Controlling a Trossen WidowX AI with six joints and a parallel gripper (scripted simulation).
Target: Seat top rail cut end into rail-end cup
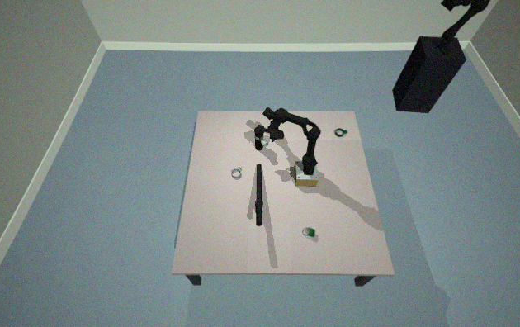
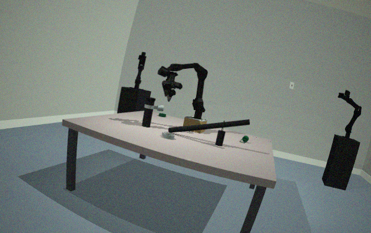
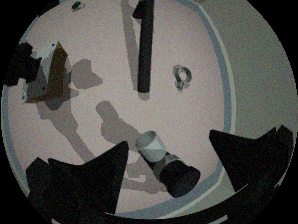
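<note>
The rail-end cup is 70 mm below my gripper tip, 50 mm to the right of it and 20 mm ahead of it. Also, from my gripper tip: line post (430 mm to the left, 110 mm below); then green part (540 mm to the left, 320 mm behind, 200 mm below).
</note>
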